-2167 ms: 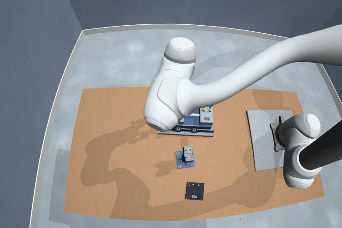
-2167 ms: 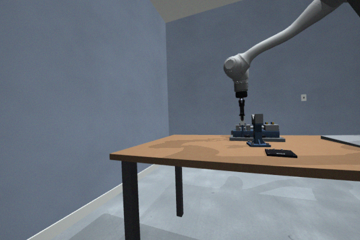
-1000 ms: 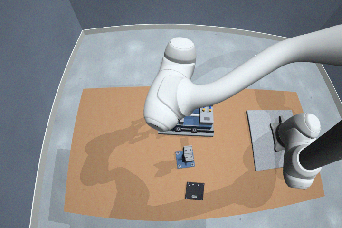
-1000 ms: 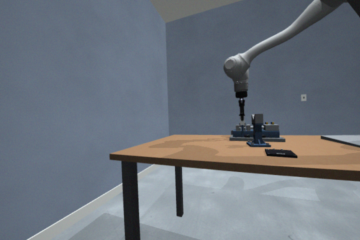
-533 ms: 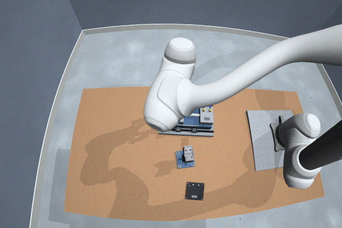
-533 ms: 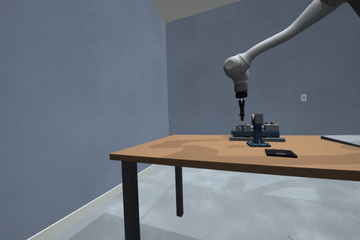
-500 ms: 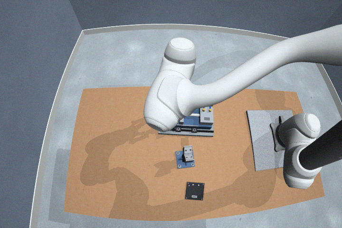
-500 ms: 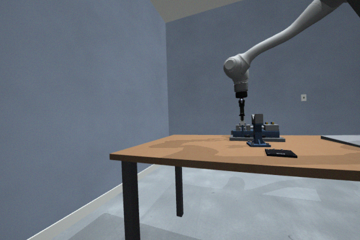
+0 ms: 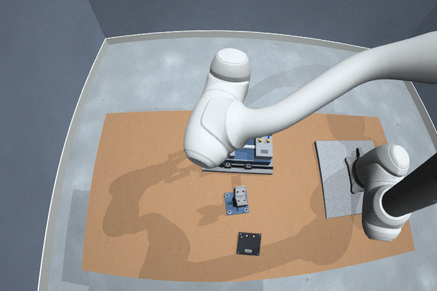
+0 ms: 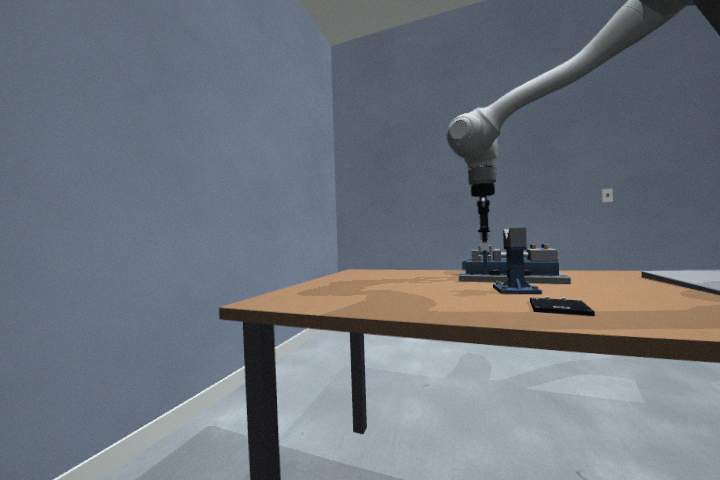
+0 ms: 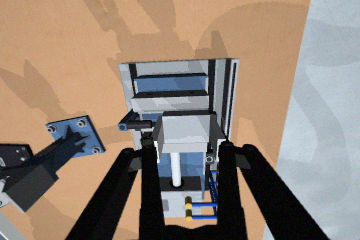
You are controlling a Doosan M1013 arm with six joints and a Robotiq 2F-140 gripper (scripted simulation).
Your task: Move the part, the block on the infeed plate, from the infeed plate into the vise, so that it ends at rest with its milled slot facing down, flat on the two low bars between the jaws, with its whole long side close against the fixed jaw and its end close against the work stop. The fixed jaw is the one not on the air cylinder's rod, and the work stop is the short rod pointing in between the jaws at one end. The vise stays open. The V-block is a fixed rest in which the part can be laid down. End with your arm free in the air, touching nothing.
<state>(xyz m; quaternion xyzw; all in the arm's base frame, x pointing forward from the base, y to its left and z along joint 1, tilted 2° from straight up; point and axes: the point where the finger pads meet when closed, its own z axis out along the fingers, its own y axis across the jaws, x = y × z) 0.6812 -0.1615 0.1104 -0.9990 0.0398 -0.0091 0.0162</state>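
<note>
The part lies 30 mm below my hand. Also, from my hand: cylinder rod: 90 mm behind, 30 mm to the left, 40 mm below; then work stop: 10 mm ahead, 70 mm to the left, 30 mm below; then fixed jaw: 30 mm ahead, 20 mm to the left, 40 mm below.
</note>
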